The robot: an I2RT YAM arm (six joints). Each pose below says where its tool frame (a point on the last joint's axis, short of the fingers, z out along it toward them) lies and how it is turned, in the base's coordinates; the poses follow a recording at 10 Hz.
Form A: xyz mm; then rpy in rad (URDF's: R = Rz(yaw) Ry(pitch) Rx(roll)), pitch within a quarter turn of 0, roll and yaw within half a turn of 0.
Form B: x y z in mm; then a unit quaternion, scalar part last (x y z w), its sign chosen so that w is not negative. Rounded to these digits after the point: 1 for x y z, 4 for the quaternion.
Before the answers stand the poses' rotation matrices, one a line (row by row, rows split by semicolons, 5 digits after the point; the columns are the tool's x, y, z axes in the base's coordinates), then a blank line. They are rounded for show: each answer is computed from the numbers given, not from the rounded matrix.
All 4 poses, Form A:
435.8 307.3 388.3 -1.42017 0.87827 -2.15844
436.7 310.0 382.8 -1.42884 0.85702 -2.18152
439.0 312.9 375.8 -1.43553 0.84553 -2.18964
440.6 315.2 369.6 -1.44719 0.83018 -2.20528
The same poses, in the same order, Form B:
-0.35398 0.54674 0.75880; -0.53138 0.55008 -0.64424; -0.76964 -0.63125 0.09581
-0.37544 0.54502 0.74966; -0.53635 0.53189 -0.65530; -0.75589 -0.64811 0.09263
-0.38480 0.53998 0.74857; -0.54032 0.52575 -0.65699; -0.74832 -0.65728 0.08945
-0.39996 0.53345 0.74529; -0.54342 0.51679 -0.66153; -0.73805 -0.66959 0.08319

435.8 307.3 388.3 0.0057 0.6724 -0.4743 0.5683
436.7 310.0 382.8 0.0032 0.6736 -0.4838 0.5588
439.0 312.9 375.8 -0.0001 0.6747 -0.4870 0.5546
440.6 315.2 369.6 -0.0037 0.6770 -0.4915 0.5477

